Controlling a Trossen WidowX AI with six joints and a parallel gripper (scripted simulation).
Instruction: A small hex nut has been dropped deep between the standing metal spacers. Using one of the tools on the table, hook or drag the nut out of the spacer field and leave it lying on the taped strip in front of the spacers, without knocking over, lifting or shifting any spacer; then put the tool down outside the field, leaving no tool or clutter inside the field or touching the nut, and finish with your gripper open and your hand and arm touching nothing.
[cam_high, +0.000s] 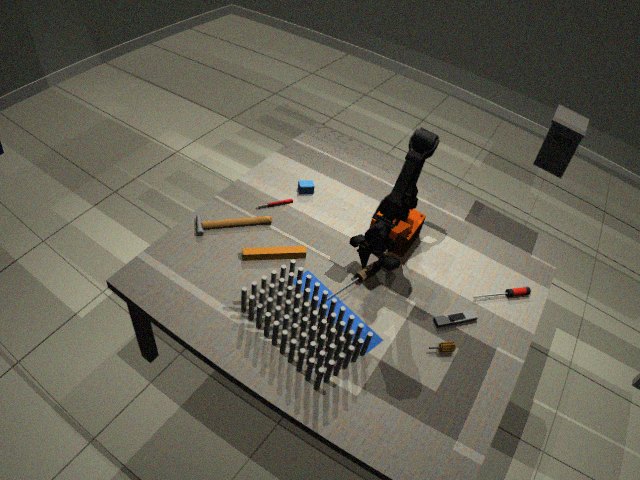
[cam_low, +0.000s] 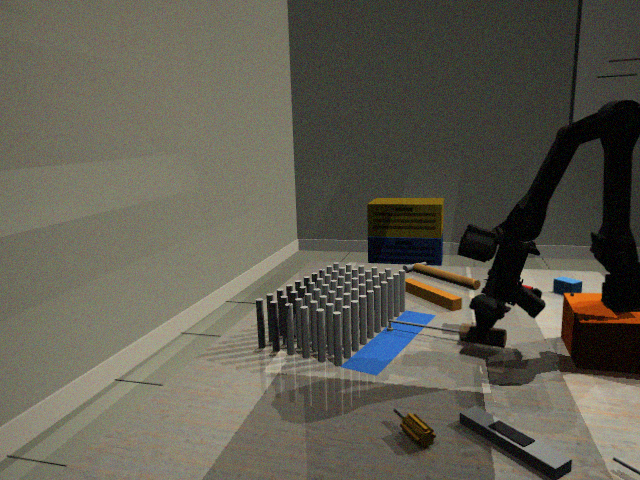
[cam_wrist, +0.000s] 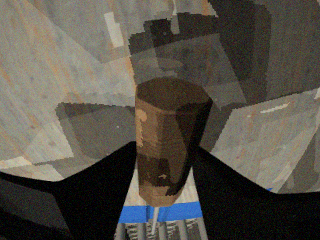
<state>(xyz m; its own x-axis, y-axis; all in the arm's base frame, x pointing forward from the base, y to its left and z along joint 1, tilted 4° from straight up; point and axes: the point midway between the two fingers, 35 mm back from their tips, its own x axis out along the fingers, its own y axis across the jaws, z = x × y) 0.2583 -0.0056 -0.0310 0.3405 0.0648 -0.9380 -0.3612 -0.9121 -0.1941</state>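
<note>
The wooden-handled tool lies 100 mm ahead of my gripper tip and 40 mm to the right of it. Also, from my gripper tip: hex nut 200 mm ahead, 80 mm to the right, 20 mm below; then blue taped strip 190 mm ahead, 30 mm to the right, 20 mm below; then orange bar 320 mm to the right, 90 mm ahead, 10 mm below.
</note>
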